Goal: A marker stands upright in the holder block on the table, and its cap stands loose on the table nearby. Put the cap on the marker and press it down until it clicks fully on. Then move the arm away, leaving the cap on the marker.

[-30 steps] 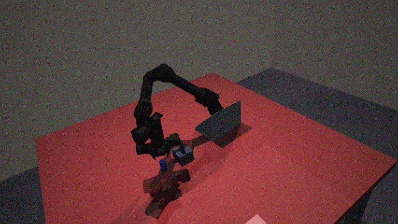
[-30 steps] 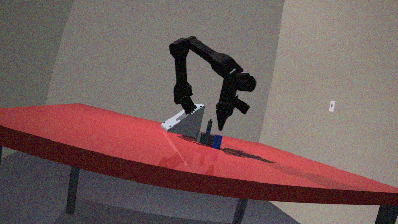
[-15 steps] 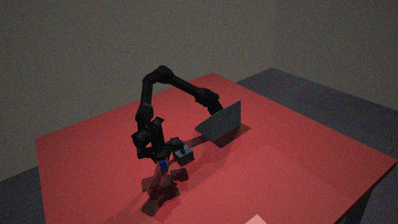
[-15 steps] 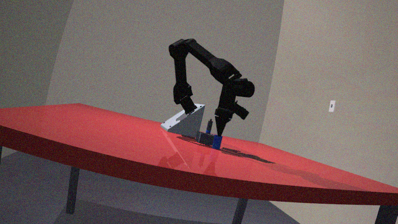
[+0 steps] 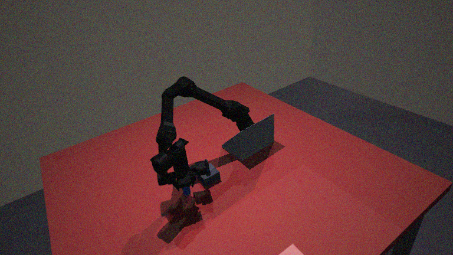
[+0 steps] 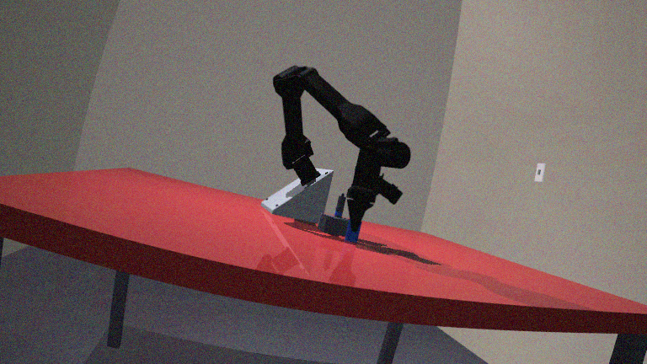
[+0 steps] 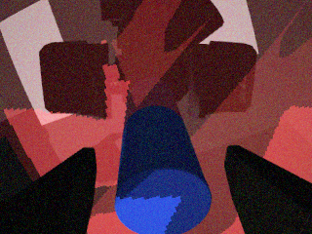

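The blue marker cap is right at my gripper tip. Round my gripper tip: holder block 11 cm behind, 2 cm to the right.
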